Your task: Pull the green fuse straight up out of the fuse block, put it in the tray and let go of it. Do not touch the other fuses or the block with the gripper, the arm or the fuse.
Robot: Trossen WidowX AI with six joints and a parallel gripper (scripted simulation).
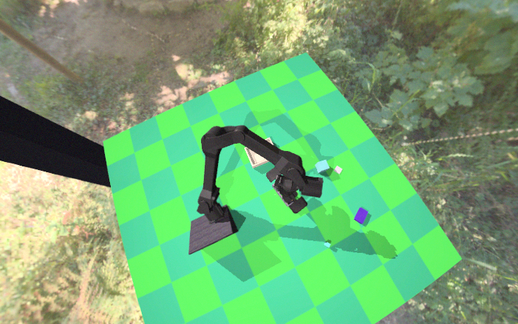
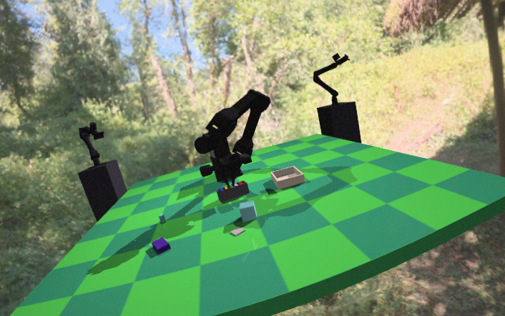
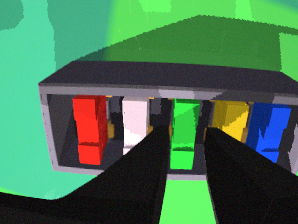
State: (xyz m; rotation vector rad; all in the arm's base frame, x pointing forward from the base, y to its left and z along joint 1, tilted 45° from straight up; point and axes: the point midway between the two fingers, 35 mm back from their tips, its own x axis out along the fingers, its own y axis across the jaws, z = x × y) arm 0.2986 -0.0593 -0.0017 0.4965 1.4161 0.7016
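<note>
My gripper tip is now 2 cm to the left of the yellow fuse and 1 cm above it. From my gripper tip the other things lie so: white fuse: 2 cm to the left, 1 cm below; then blue fuse: 4 cm to the right, 1 cm below; then green fuse: 1 cm below.
</note>
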